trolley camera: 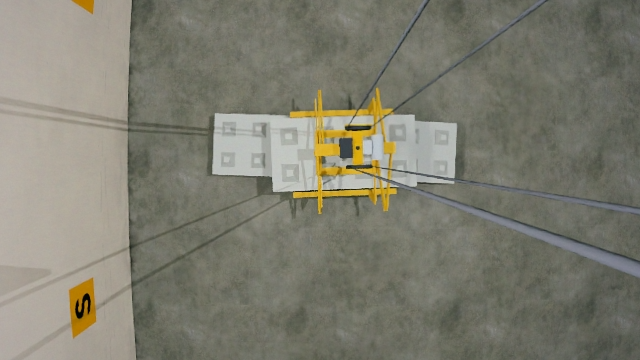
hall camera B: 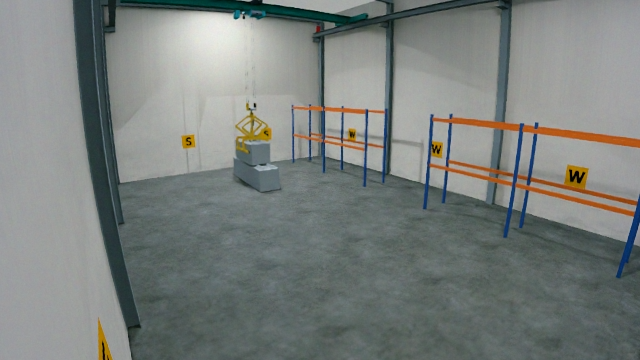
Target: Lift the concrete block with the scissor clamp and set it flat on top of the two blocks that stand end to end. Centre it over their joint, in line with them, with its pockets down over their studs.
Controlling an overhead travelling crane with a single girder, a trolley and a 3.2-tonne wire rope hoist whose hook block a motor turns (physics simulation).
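Observation:
My scissor clamp (hall camera B: 243, 145) (trolley camera: 356, 153) is shut on the concrete block (hall camera B: 254, 152) (trolley camera: 290, 154), its two side bars along the block's long sides. The block is over the two lower blocks (hall camera B: 257, 176) (trolley camera: 244, 145), low above their tops; whether it touches them I cannot tell. In the trolley camera its length runs nearly along theirs, turned by a small angle. More of the lower row shows beyond its left end than beyond its right. Studs show at both ends of the row. The joint and the pockets are hidden.
Blue and orange racks (hall camera B: 366, 150) (hall camera B: 513, 180) stand along the W wall in hall camera B. A wall (trolley camera: 60, 200) with an S sign (trolley camera: 82, 307) lies to the left in the trolley camera. The hoist trolley (hall camera B: 250, 14) hangs at the girder above.

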